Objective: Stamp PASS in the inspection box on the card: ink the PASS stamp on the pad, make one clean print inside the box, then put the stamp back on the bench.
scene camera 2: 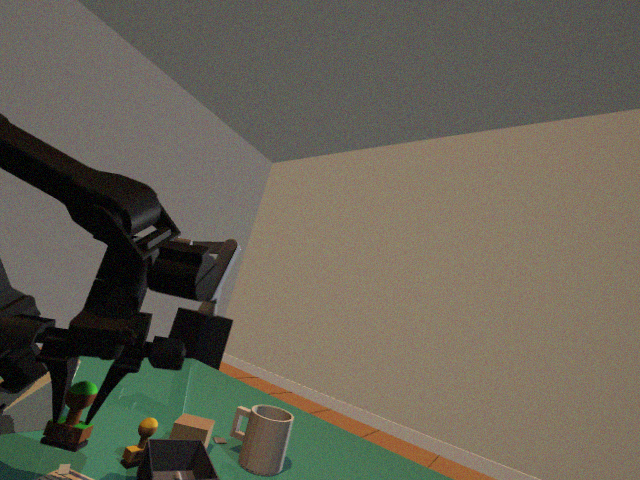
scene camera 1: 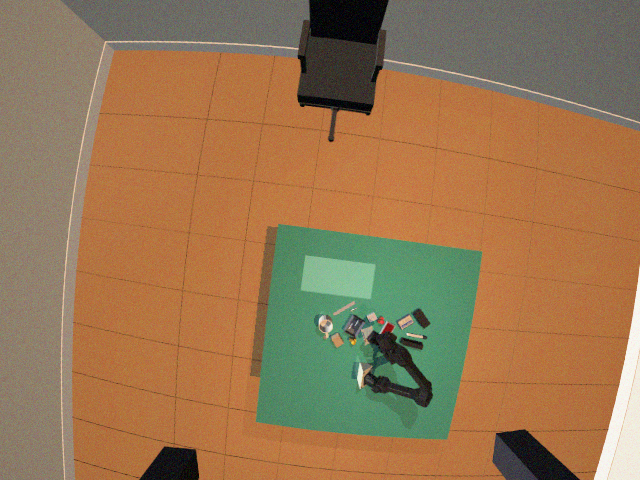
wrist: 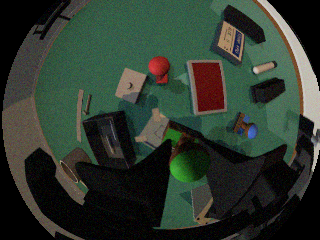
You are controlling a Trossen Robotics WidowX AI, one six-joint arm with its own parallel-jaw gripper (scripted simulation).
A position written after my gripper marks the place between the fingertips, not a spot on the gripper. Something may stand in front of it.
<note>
In view: my gripper (scene camera 2: 71, 422), a dark tray (wrist: 108, 136), a small box (scene camera 2: 187, 426), a red ink pad (wrist: 209, 95) and a pale card (wrist: 152, 135).
My gripper is seen too in the wrist view (wrist: 185, 142). The wrist view does not show the small box, which is hidden by my gripper.
</note>
